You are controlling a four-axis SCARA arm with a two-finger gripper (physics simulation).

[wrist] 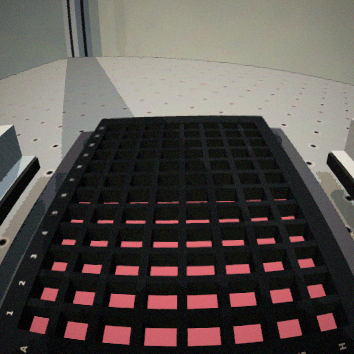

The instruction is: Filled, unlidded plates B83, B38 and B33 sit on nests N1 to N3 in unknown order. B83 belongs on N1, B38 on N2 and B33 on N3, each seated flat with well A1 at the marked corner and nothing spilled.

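Frame: origin at the arm's base, x ahead, y left, z up, level; millimetres.
Where they show: gripper, fingertip midpoint: [181,138].
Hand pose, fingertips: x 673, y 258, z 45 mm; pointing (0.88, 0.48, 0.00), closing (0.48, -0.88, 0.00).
Observation:
Things, the pixels of their top centre, and the offset from my fingertips. "spot": a spot on its surface instead. Level surfaces: height alone.
- black multiwell plate at its top centre: [181,185] dx -20, dy -11, dz -6 mm
- dark grey nest at a spot on its surface: [307,188] spot: dx -4, dy -48, dz -5 mm
- pale deck at its surface level: dz -32 mm
- vertical dark-striped post at a spot on its surface: [77,30] spot: dx +335, dy +427, dz +25 mm
A black multiwell plate [180,231] fills the lower middle of the wrist view. Pink liquid shows in its nearer wells; the far wells look dark from this angle. Its row letters A at the lower left and H at the lower right show, with column numbers rising away from 1 along the left edge, so well A1 is at the near left. Its name label does not show. The plate sits over a dark grey nest [308,187], whose label and corner mark do not show. My gripper [181,138] is open, with one finger out to each side of the plate and nothing between them touching the pads.
A pale deck [215,92] with rows of small holes surrounds the nest. A darker shadow band crosses it at the left. A pale wall [230,30] stands behind, with a vertical dark-striped post [77,30] at the upper left.

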